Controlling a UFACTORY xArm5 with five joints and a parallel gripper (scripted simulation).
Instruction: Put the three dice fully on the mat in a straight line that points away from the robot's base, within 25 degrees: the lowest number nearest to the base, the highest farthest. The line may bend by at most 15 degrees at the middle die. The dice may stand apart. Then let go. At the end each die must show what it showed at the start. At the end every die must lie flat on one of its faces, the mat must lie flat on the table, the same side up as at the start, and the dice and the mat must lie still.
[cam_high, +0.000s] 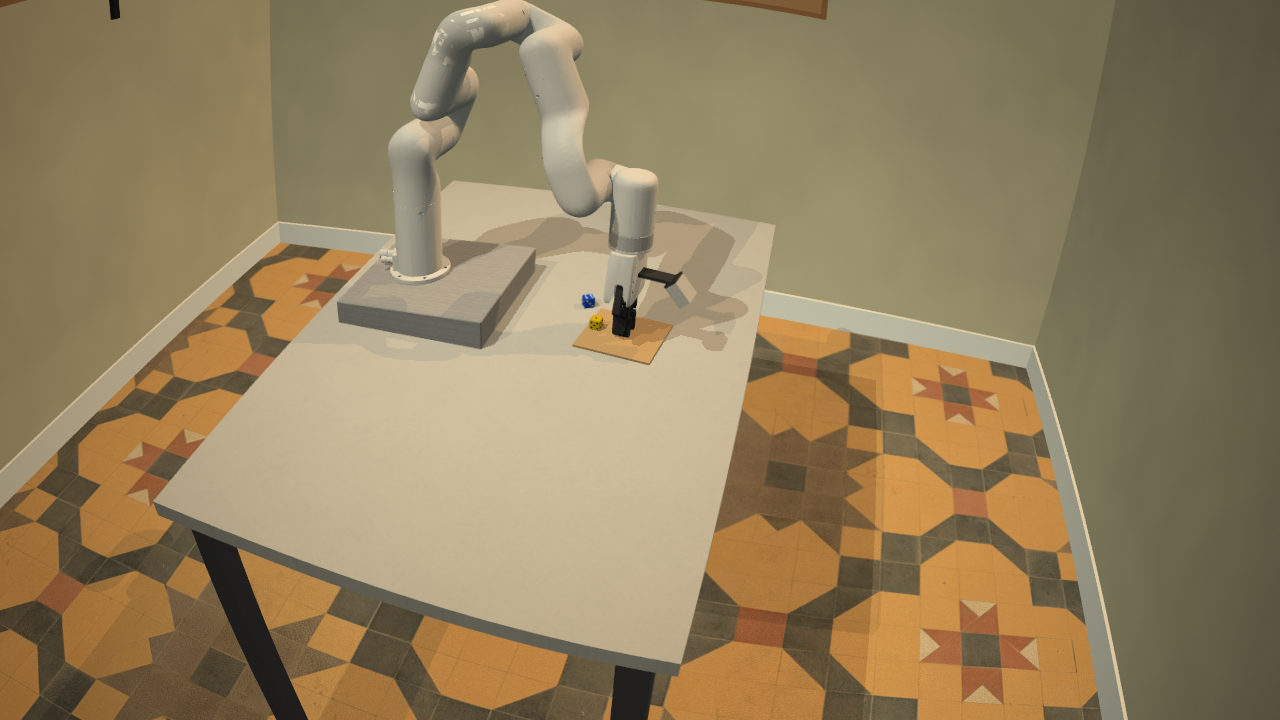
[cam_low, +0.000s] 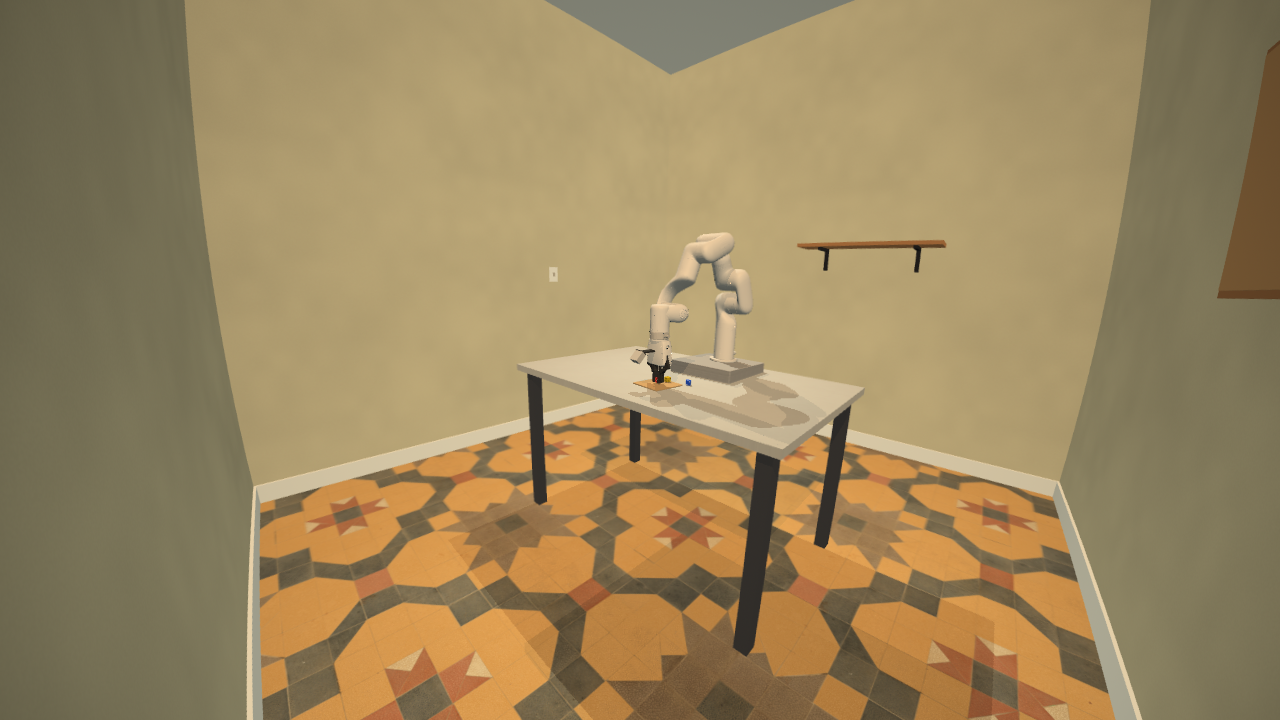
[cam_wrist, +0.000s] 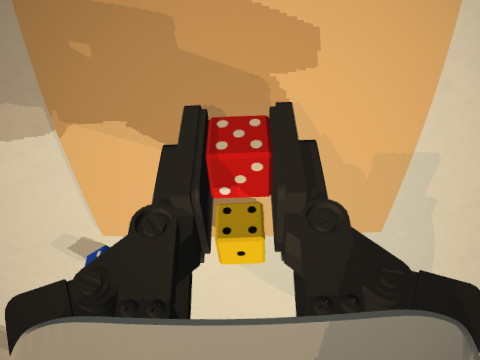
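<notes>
Right now the red die is 1 cm below my hand. Also, from my hand: blue die: 8 cm behind, 9 cm to the left, 2 cm below; then yellow die: 5 cm behind, 1 cm to the left, 2 cm below; then mat: 3 cm below.
</notes>
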